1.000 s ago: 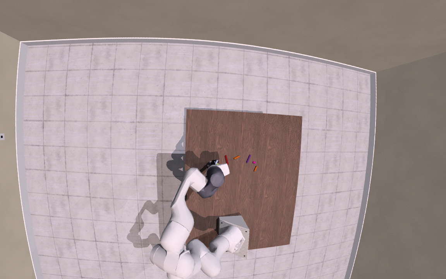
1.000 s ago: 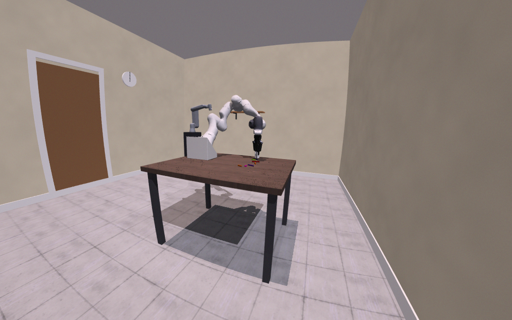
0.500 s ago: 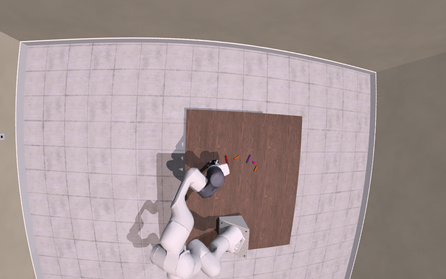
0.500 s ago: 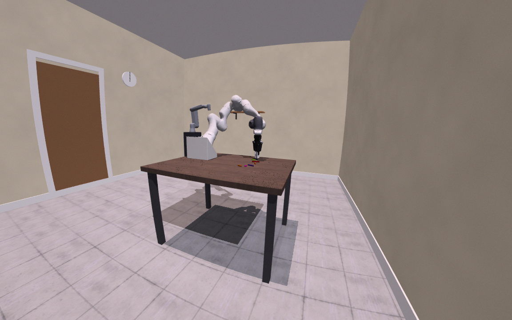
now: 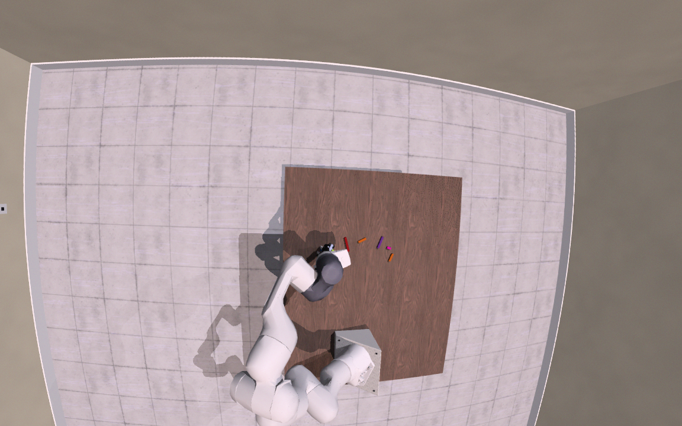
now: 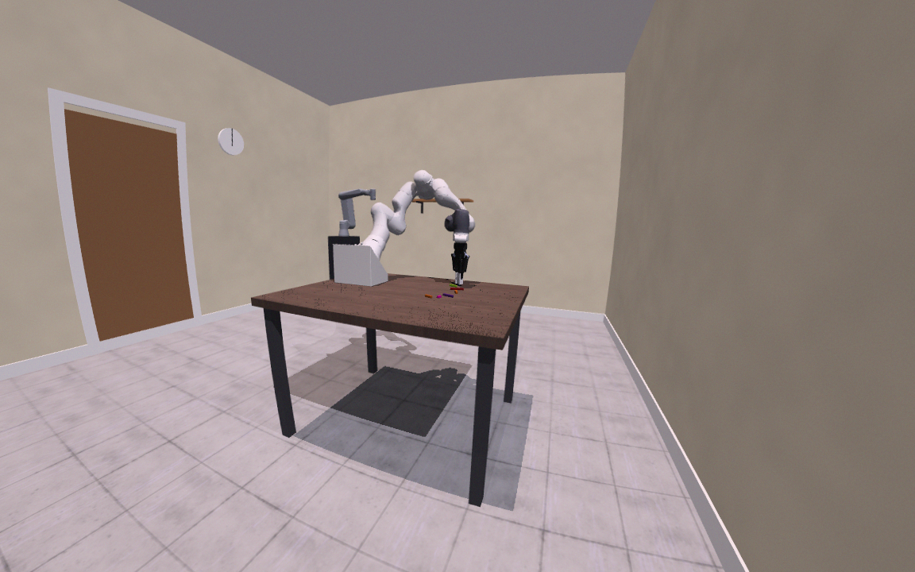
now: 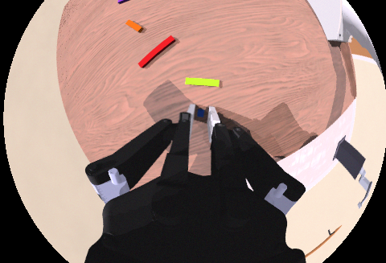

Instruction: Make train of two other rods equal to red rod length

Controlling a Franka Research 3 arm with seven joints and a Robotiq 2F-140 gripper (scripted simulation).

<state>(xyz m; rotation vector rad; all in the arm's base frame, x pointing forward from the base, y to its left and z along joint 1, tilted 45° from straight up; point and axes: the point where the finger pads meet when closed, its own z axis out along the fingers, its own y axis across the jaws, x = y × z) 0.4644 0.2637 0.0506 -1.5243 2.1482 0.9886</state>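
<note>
Now: the small blue rod 40 mm below my hand. Round my hand: red rod (120 mm to the right, 40 mm below, 40 mm ahead); purple rod (280 mm to the right, 70 mm ahead, 40 mm below); lime rod (50 mm to the right, 40 mm below, 10 mm behind).
</note>
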